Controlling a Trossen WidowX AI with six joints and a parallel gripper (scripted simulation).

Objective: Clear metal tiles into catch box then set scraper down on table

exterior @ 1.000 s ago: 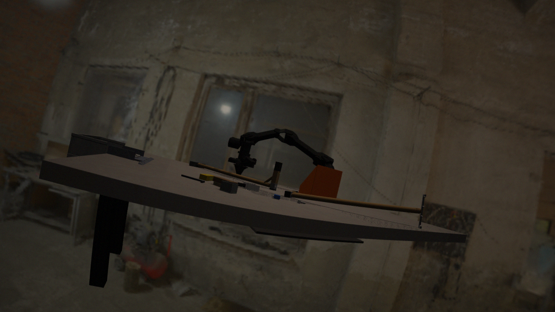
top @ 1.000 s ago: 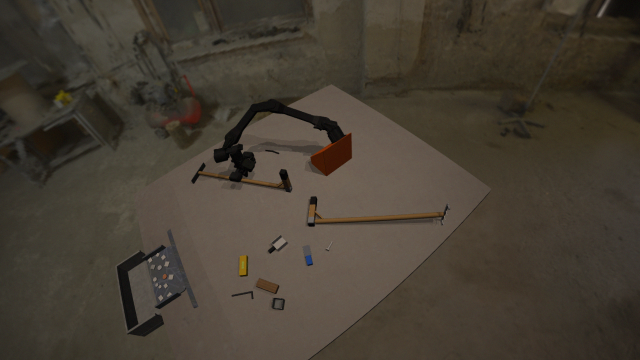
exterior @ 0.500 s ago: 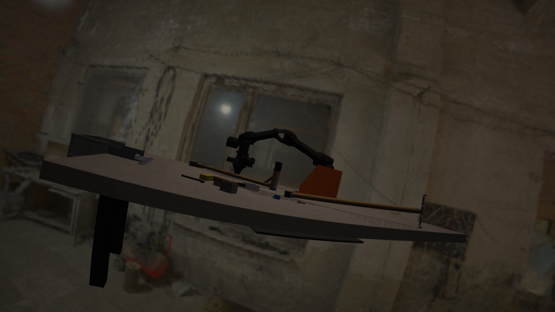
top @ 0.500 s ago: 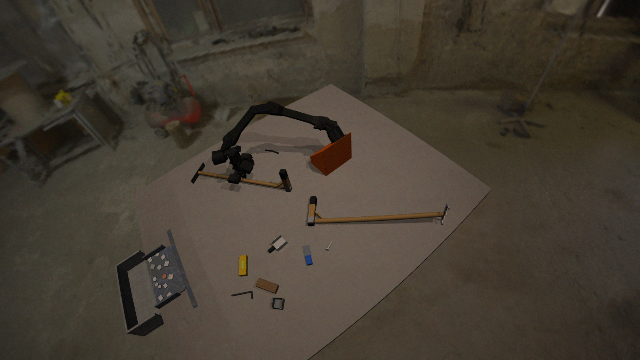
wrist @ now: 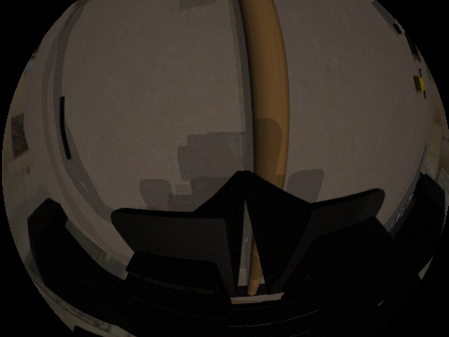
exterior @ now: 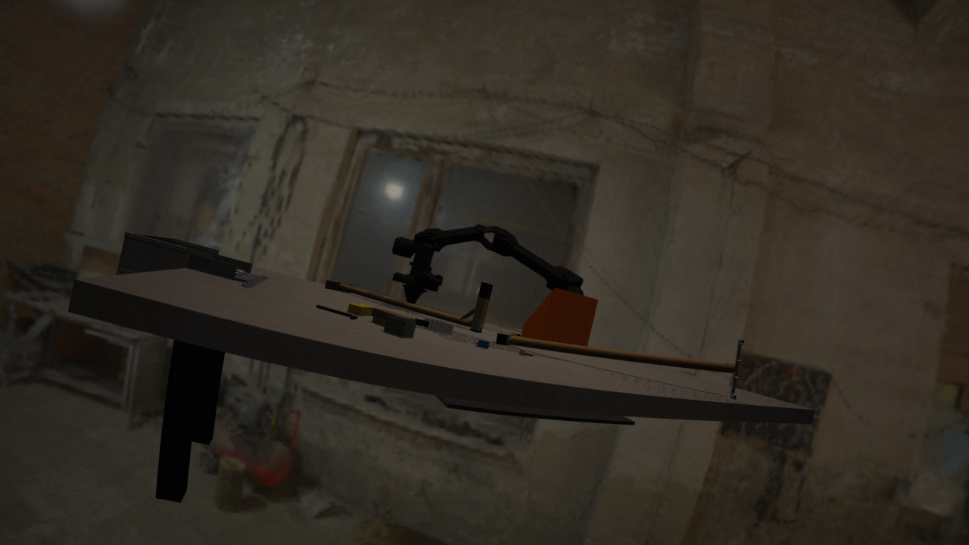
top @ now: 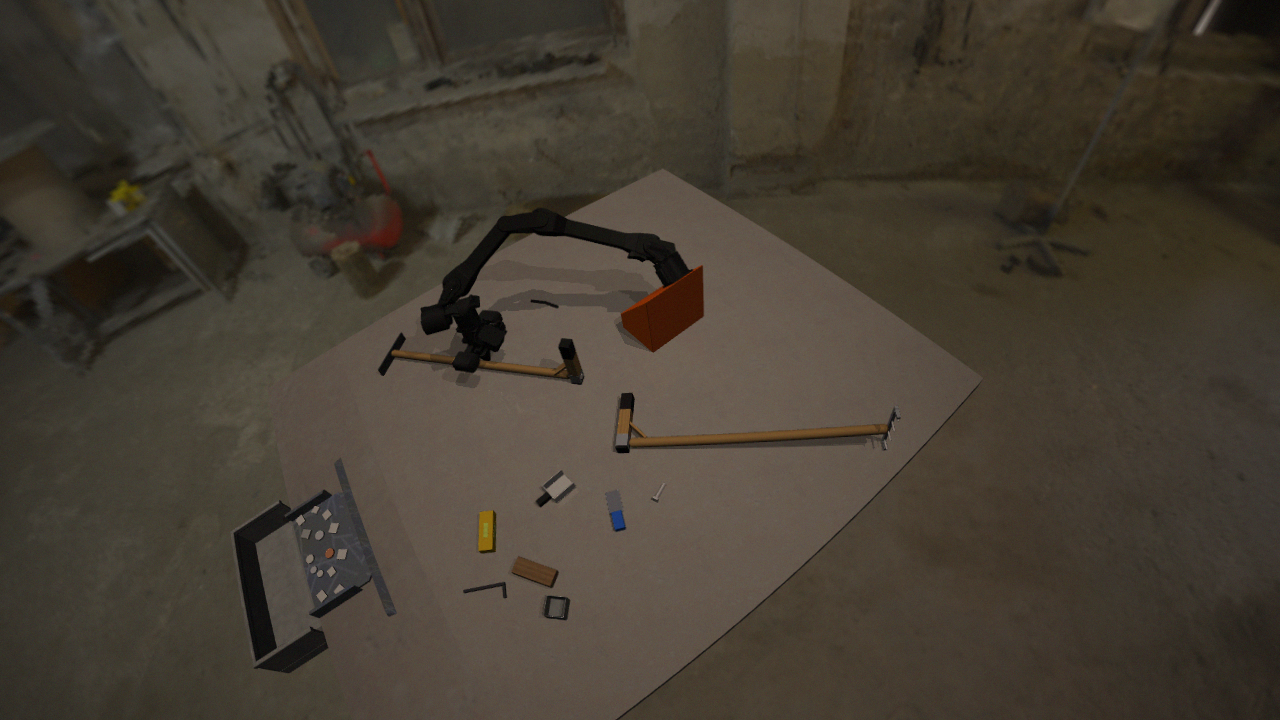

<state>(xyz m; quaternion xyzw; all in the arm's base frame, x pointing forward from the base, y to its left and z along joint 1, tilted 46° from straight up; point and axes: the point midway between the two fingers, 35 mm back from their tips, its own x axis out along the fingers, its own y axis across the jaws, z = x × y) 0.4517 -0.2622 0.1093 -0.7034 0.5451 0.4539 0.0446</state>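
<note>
Now: the wooden-shafted scraper 5 cm above my gripper tip, 3 cm ahead of it and 1 cm to the right of it. The rest, counted from my gripper tip: wooden block 55 cm to the left, 21 cm ahead; yellow block 41 cm to the left, 24 cm ahead; blue piece 55 cm to the left, 1 cm below, 1 cm ahead.
</note>
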